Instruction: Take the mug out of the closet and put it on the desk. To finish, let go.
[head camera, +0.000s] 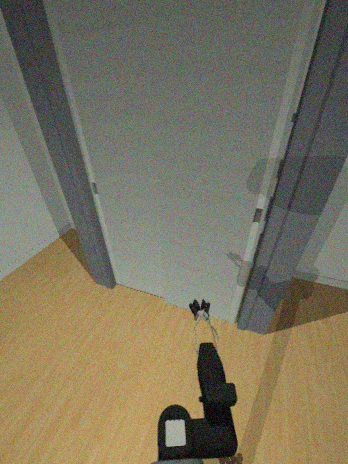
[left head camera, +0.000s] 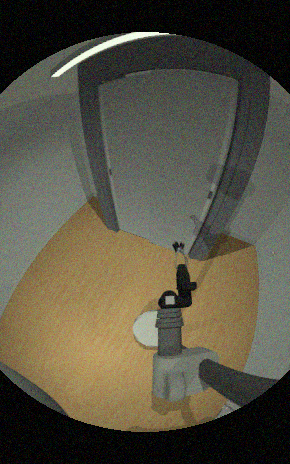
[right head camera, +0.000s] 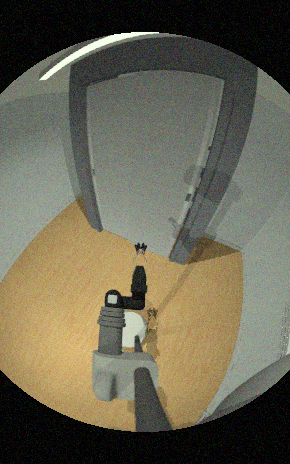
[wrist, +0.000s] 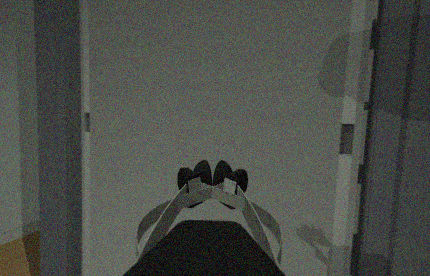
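Pixels of known places: gripper, fingertip midpoint: (head camera: 198, 300) (left head camera: 177, 241) (right head camera: 140, 242) (wrist: 212, 175); robot's base at its link origin: (left head camera: 152, 327) (right head camera: 127, 328).
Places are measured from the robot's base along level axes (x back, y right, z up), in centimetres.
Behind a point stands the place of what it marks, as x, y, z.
No mug or desk shows in these views. A tall light grey door panel (head camera: 175, 150) {-115.6, 5.5, 128.9} (left head camera: 165, 150) {-114.9, 7.0, 129.2} (right head camera: 150, 150) {-112.6, 12.5, 131.2} (wrist: 215, 90) {-114.1, 9.0, 112.9} stands upright in front of me; I cannot tell whether it belongs to the closet. My gripper (head camera: 200, 307) {-48.5, 8.9, 98.4} (left head camera: 178, 246) {-48.5, 8.9, 98.4} (right head camera: 141, 246) {-48.5, 8.9, 98.4} (wrist: 212, 175) {-48.5, 8.9, 98.4} points toward the panel. Its dark fingertips are together in the wrist view, with nothing between them. In the head camera view the fingertips overlap the lower part of the panel, right of its middle. What is behind the panel is hidden.
A dark grey frame (head camera: 62, 145) {-142.4, -62.9, 128.2} (left head camera: 90, 140) {-143.7, -66.4, 139.3} (right head camera: 78, 140) {-139.2, -61.1, 139.5} (wrist: 59, 125) {-139.6, -60.4, 96.9} surrounds the panel, with pale walls on both sides. Small dark fittings show along both inner edges. A wood-coloured floor (head camera: 100, 375) {-65.1, -49.9, -2.7} lies below. A white rounded shape (left head camera: 144, 329) {1.2, -8.4, 18.7} (right head camera: 133, 327) {-2.2, 7.1, 18.7} shows beneath the arm. Shadows fall across the right post.
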